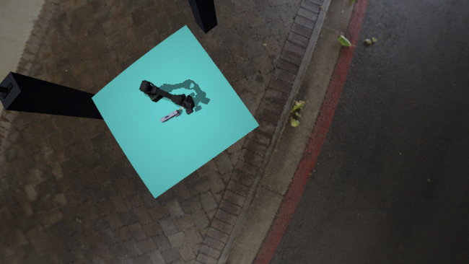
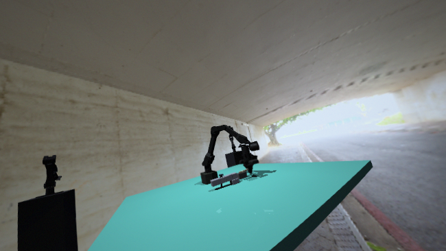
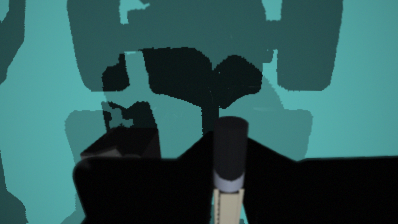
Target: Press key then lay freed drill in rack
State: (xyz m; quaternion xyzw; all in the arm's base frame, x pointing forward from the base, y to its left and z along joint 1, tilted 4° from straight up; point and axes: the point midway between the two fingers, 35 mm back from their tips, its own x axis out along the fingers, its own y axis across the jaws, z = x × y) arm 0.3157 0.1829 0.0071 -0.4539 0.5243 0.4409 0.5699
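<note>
Right now my gripper tip is 1 cm past the drill, 4 cm to the left of it and 3 cm below it. The rest, counted from my gripper tip: small block 8 cm behind, 3 cm to the right, 1 cm below; then long grey fixture 4 cm behind, 20 cm to the right, 1 cm above.
</note>
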